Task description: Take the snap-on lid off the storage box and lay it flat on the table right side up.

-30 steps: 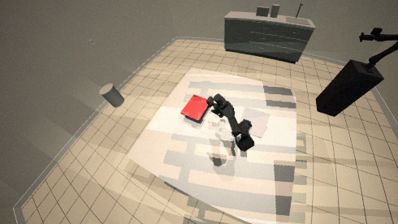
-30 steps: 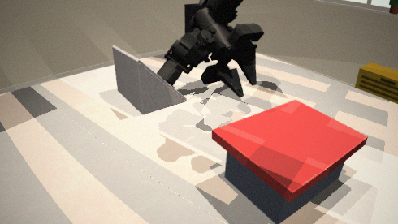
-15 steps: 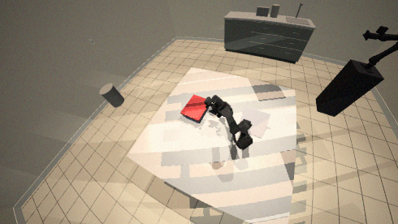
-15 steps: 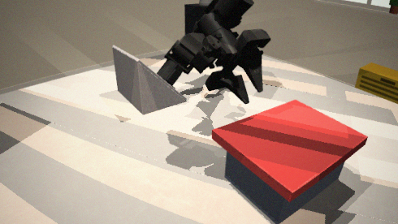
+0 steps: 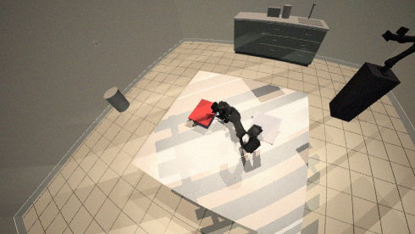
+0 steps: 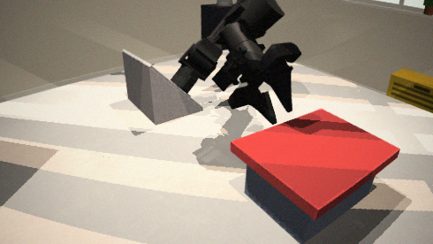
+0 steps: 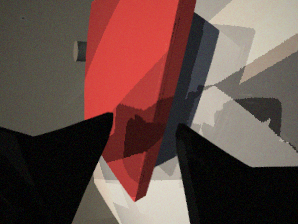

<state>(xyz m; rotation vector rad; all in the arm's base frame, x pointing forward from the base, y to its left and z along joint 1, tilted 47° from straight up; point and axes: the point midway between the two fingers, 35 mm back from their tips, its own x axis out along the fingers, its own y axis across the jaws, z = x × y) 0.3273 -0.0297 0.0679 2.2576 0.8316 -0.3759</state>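
The lid lies 9 cm ahead of my gripper tip and 1 cm below it. Round my gripper tip: storage box: 9 cm ahead, 6 cm below.
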